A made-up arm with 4 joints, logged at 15 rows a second.
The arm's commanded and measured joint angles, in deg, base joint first. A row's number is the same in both.
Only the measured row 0 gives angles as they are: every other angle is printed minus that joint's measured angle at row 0.
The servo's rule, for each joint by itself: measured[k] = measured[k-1] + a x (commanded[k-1-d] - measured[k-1]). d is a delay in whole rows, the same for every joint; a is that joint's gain. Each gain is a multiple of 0.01, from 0.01 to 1. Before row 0 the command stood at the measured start. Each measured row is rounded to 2 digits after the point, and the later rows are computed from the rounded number. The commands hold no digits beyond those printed.
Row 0, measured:
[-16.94, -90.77, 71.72, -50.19]
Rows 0 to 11, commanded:
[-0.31, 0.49, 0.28, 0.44]
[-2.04, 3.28, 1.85, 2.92]
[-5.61, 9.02, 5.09, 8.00]
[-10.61, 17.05, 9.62, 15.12]
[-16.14, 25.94, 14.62, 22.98]
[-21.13, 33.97, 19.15, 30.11]
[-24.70, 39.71, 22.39, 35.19]
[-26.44, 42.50, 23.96, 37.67]
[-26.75, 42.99, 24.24, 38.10]
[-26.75, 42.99, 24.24, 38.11]
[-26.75, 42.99, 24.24, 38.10]
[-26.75, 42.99, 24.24, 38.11]
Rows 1 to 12, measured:
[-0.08, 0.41, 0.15, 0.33]
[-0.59, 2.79, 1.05, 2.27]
[-1.90, 7.96, 3.19, 6.57]
[-4.16, 15.50, 6.60, 12.98]
[-7.27, 24.17, 10.85, 20.48]
[-10.87, 32.30, 15.25, 27.70]
[-14.47, 38.45, 19.03, 33.32]
[-17.58, 41.81, 21.64, 36.58]
[-19.96, 42.79, 23.02, 37.72]
[-21.73, 42.96, 23.67, 38.01]
[-23.04, 42.98, 23.97, 38.08]
[-24.00, 42.99, 24.11, 38.10]
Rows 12 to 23, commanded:
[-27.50, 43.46, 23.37, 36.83]
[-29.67, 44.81, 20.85, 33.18]
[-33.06, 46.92, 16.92, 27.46]
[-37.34, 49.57, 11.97, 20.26]
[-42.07, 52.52, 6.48, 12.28]
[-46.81, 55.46, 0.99, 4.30]
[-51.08, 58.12, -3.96, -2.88]
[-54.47, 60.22, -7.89, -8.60]
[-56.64, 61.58, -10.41, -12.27]
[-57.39, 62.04, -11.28, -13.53]
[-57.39, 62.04, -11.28, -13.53]
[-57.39, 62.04, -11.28, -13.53]
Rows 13 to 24, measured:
[-24.91, 43.38, 23.72, 37.15]
[-26.15, 44.57, 22.20, 34.17]
[-27.95, 46.52, 19.40, 29.14]
[-30.39, 49.05, 15.46, 22.48]
[-33.43, 51.93, 10.70, 14.83]
[-36.91, 54.86, 5.55, 6.93]
[-40.59, 57.57, 0.51, -0.43]
[-44.20, 59.77, -3.94, -6.56]
[-47.43, 61.27, -7.37, -10.84]
[-50.02, 61.91, -9.44, -12.86]
[-51.94, 62.02, -10.42, -13.36]
[-53.36, 62.04, -10.88, -13.49]

